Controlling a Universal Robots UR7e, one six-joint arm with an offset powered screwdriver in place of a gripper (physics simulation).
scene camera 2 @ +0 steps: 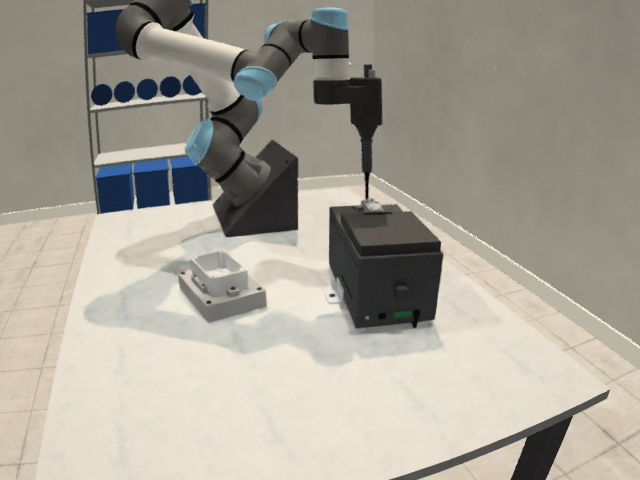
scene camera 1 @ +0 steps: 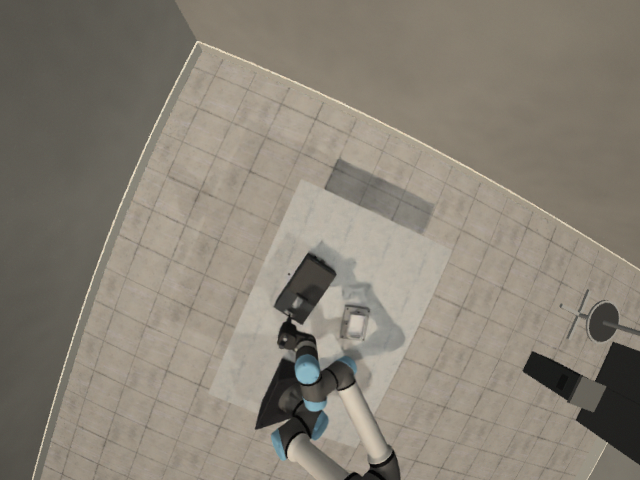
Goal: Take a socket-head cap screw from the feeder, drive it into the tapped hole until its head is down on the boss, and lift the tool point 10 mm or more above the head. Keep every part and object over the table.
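The black box-shaped screw feeder (scene camera 1: 310,283) (scene camera 2: 398,273) stands on the table. A small light metal pick-up piece (scene camera 2: 371,206) sits on its top at the end nearer the arm's base. My screwdriver (scene camera 2: 367,198) points straight down, its thin bit tip at this piece; whether it touches is too small to tell. In scene camera 1 the screwdriver (scene camera 1: 288,316) reaches the feeder's lower end. No screw can be made out at the tip. A light open housing (scene camera 1: 355,325) (scene camera 2: 219,273) sits on a grey fixture block (scene camera 2: 235,307), apart from the tool. The tapped hole cannot be made out.
The arm's dark wedge mount (scene camera 1: 273,397) (scene camera 2: 268,206) stands on the table (scene camera 1: 382,258) (scene camera 2: 232,403) behind the feeder and the housing. A small clear tab (scene camera 2: 333,294) sticks out at the feeder's side. A shelf rack (scene camera 2: 149,102) with blue boxes stands behind the table.
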